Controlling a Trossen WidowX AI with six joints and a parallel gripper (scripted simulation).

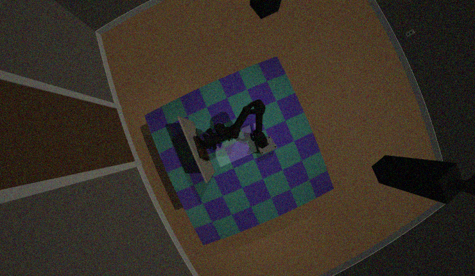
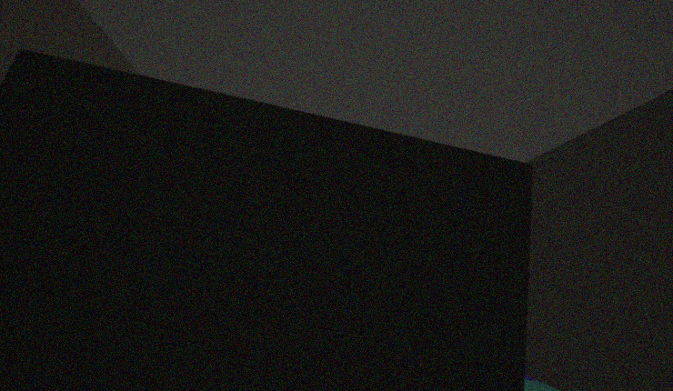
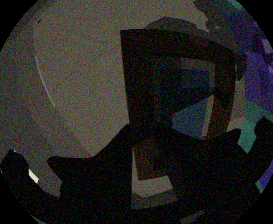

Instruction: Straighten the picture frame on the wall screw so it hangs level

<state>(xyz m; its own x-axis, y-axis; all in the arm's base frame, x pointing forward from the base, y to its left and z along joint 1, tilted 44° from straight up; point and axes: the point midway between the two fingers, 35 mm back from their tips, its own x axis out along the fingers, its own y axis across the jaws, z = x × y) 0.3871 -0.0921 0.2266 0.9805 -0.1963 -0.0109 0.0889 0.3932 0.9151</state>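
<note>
My gripper tip is 5 cm above the dark picture frame, 1 cm to the right of it and 1 cm short of it. The rest, counted from my gripper tip: pale wall panel (7 cm below, 2 cm ahead, 1 cm to the right).
</note>
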